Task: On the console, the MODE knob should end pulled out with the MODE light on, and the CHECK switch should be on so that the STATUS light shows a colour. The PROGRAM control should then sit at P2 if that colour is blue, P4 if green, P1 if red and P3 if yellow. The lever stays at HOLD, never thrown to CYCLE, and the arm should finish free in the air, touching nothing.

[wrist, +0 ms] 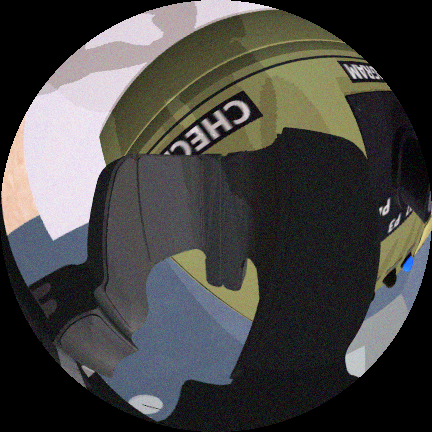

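Note:
The olive-green console [310, 95] fills the upper middle and right of the wrist view. My gripper [232, 223] is shut, with its two fingertips together in front of the console's lower part by the CHECK label [220, 125]. The view does not settle whether they touch it. The CHECK switch is hidden behind the fingers. The PROGRAM knob [415, 175] shows partly at the right edge, dark, with its pointer not visible; P3 [394, 225] is printed below it. A small blue light [408, 263] glows at the lower right, beside a dark one [390, 279]. The MODE knob, STATUS light and lever do not show.
A white surface [60, 150] with grey shadows lies beyond the console, with a strip of wood [15, 185] at the left edge. A blue surface [185, 325] shows beneath the gripper. A pale disc [146, 404] is at the bottom, and a grey-white shape [382, 327] at the lower right.

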